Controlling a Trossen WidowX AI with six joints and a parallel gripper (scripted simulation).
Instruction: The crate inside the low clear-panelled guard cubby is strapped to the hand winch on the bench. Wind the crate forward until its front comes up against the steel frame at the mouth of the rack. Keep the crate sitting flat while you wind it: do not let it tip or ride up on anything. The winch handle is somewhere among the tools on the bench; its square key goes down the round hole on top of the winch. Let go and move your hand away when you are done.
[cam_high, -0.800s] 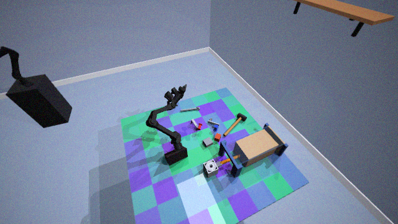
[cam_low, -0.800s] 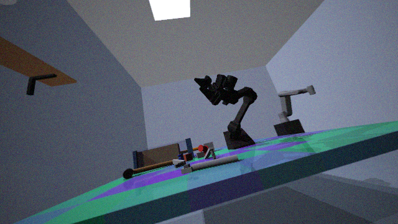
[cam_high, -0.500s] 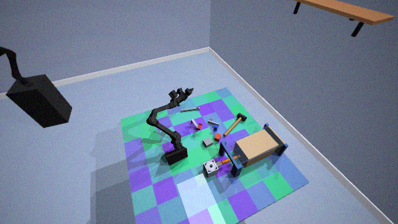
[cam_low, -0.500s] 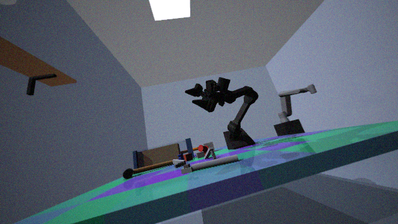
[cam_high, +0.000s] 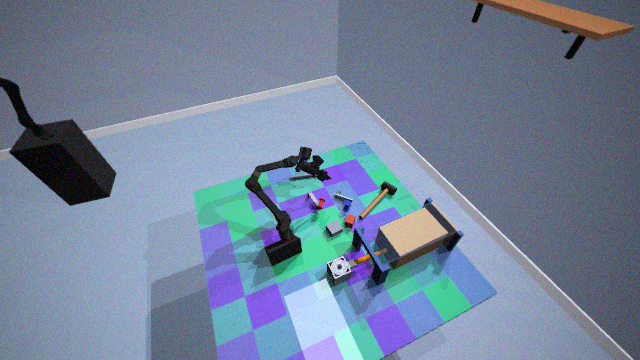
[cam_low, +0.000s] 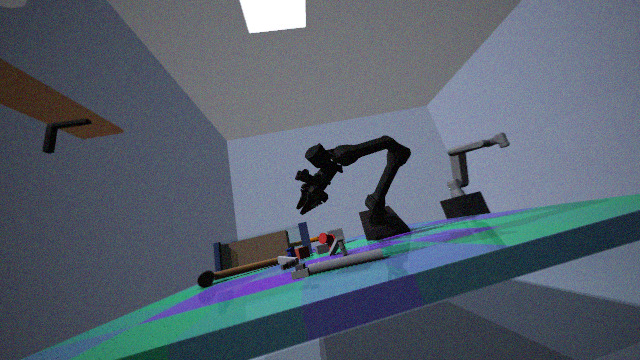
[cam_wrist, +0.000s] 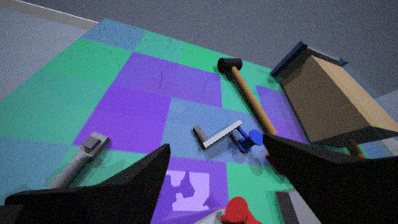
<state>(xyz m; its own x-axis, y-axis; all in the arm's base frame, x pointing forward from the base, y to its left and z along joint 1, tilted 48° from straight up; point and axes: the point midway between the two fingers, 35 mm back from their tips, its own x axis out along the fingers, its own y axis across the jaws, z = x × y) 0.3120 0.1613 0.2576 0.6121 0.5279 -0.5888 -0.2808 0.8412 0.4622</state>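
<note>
Now: the red-knobbed crank handle 9 cm behind my gripper tip, 6 cm to the right of it and 14 cm below it. Also, from my gripper tip: blue steel frame (4 cm ahead, 51 cm to the right, 7 cm below); dark red knob (7 cm behind, 10 cm to the right, 13 cm below); grey block (5 cm behind, 27 cm to the right, 16 cm below).
</note>
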